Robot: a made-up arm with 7 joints.
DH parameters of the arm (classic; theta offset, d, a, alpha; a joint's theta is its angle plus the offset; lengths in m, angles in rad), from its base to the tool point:
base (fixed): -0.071 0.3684 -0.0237 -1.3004
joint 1: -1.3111 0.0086 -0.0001 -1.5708
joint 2: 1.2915 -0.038 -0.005 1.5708
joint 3: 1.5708 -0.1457 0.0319 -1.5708
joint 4: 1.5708 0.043 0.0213 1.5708
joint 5: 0 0.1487 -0.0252 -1.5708
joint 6: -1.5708 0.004 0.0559 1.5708
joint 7: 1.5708 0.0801 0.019 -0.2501
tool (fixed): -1.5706 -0.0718 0 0
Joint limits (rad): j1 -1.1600..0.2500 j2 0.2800..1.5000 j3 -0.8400..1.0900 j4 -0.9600..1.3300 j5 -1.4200..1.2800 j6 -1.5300..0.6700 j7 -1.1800..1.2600
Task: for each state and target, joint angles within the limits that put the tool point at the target. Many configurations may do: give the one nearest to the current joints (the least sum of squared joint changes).
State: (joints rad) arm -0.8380 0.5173 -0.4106 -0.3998 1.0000 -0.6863 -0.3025
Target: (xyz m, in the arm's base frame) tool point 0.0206 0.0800 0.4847
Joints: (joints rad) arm -1.0443 0.4267 0.5380 -0.6400 0.5395 -0.6271 -0.1580
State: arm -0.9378 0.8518 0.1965 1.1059 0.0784 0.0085 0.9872
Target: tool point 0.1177 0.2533 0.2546
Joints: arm -0.2631 0.6746 0.3431 0.7222 0.1820 -0.2643 1.2600
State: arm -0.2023 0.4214 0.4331 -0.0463 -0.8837 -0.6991 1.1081
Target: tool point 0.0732 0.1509 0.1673
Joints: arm 0.1990 0.2800 -0.1162 0.1268 -0.8914 -0.6425 1.1845
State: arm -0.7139 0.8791 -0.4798 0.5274 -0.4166 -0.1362 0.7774
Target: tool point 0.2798 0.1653 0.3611
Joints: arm -1.1032 0.8435 -0.4770 0.8407 -0.5347 -0.0185 0.5557
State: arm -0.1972 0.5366 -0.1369 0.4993 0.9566 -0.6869 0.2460
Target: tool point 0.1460 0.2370 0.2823
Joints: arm -0.1657 0.9221 0.3337 0.6541 0.8371 -0.5715 0.2788
